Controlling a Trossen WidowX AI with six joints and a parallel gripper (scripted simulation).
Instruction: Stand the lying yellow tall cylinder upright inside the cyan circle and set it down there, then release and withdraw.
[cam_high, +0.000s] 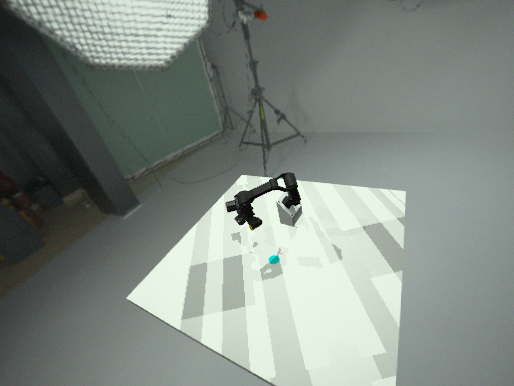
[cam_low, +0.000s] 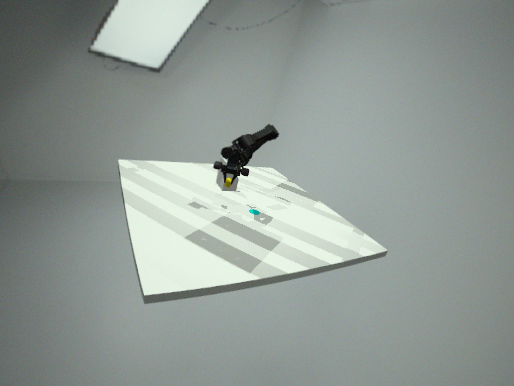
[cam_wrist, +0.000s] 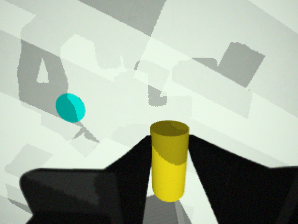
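The cyan circle is 160 mm to the left of my gripper tip, 130 mm below it and 70 mm ahead of it. The rest, counted from my gripper tip: yellow cylinder (20 mm behind, 10 mm to the left).
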